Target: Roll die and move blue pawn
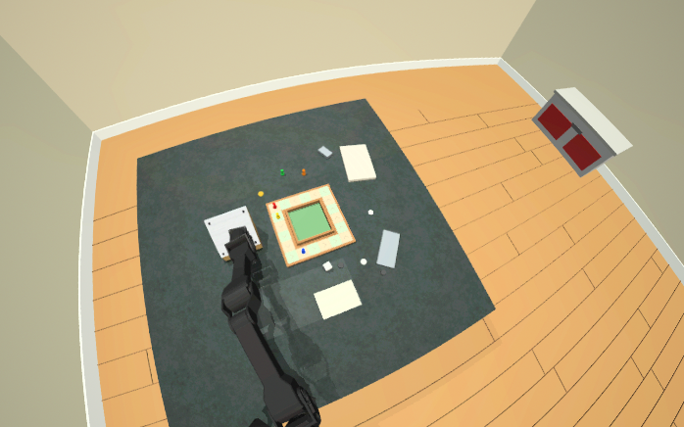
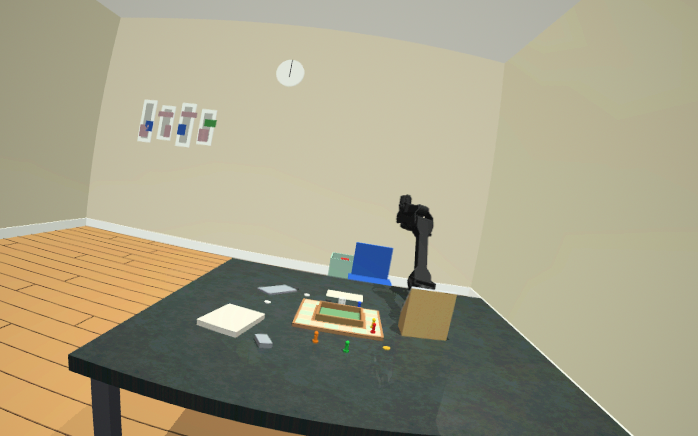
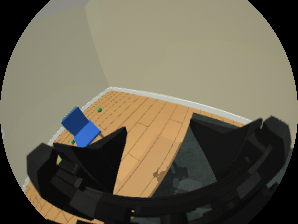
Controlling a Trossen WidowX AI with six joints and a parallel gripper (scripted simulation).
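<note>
My gripper tip is 490 mm to the right of the white die, 330 mm short of it and 270 mm above it. From my gripper tip the other things lie so: green tray 690 mm to the left, 320 mm ahead, 280 mm below; then blue pawn 580 mm to the left, 260 mm below, 260 mm ahead; then cream card 370 mm to the left, 330 mm ahead, 280 mm below.
</note>
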